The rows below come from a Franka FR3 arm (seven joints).
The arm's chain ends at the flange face. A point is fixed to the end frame.
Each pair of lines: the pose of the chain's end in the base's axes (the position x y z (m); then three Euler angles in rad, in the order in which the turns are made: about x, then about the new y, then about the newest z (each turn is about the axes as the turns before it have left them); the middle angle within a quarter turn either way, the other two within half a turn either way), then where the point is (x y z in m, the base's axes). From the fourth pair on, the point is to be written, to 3 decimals.
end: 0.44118, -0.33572, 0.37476, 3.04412, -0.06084, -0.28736
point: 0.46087 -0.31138 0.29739
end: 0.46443, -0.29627, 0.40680, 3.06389, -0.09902, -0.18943
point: 0.48423 -0.27299 0.32913
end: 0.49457, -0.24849, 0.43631, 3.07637, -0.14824, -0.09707
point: 0.51318 -0.22695 0.35785
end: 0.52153, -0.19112, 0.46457, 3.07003, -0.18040, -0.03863
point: 0.539 -0.172 0.385
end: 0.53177, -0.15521, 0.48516, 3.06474, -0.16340, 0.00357
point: 0.552 -0.138 0.406
